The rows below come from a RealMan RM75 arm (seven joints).
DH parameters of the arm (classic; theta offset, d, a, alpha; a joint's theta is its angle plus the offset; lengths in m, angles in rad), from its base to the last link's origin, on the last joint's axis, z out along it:
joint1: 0 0.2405 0 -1.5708
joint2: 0 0 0 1.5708
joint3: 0 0.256 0 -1.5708
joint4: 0 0 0 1.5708
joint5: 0 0.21 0 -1.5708
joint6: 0 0 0 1.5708
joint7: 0 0.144 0 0
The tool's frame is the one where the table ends.
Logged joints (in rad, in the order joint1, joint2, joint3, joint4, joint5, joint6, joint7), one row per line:
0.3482 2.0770 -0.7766 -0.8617 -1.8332 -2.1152 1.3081
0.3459 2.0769 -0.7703 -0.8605 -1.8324 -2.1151 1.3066
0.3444 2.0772 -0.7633 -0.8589 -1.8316 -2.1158 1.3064
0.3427 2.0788 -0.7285 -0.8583 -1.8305 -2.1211 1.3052
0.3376 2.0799 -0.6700 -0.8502 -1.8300 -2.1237 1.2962
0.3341 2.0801 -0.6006 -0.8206 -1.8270 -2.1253 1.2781
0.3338 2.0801 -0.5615 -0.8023 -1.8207 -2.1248 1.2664
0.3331 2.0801 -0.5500 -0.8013 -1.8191 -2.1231 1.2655
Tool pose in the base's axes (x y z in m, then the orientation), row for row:
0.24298 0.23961 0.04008 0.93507 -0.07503 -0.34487 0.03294
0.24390 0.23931 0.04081 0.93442 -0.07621 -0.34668 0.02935
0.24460 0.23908 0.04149 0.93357 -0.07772 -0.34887 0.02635
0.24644 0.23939 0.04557 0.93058 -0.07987 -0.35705 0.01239
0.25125 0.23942 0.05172 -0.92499 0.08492 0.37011 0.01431
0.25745 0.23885 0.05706 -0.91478 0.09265 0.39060 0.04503
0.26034 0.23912 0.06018 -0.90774 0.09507 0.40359 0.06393
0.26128 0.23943 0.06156 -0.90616 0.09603 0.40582 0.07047
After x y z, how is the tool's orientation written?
As a quaternion, x y z w.
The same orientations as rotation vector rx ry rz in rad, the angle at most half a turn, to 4 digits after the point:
2.8775 -0.2309 -1.0613
2.8820 -0.2350 -1.0692
2.8847 -0.2402 -1.0780
2.9007 -0.2490 -1.1129
-2.8798 0.2644 1.1523
-2.7943 0.2830 1.1931
-2.7412 0.2871 1.2188
-2.7257 0.2889 1.2207

